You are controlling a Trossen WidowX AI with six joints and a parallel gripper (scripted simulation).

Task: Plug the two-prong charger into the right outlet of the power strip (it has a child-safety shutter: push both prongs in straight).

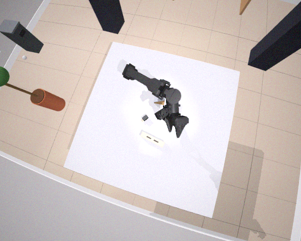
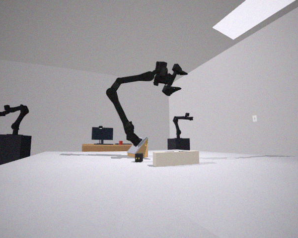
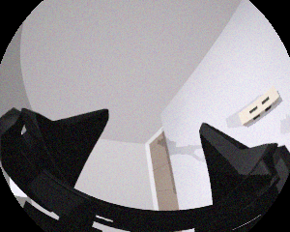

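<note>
Right now the black two-prong charger is 400 mm below my gripper tip, 230 mm to the right of it and 80 mm behind it.
</note>
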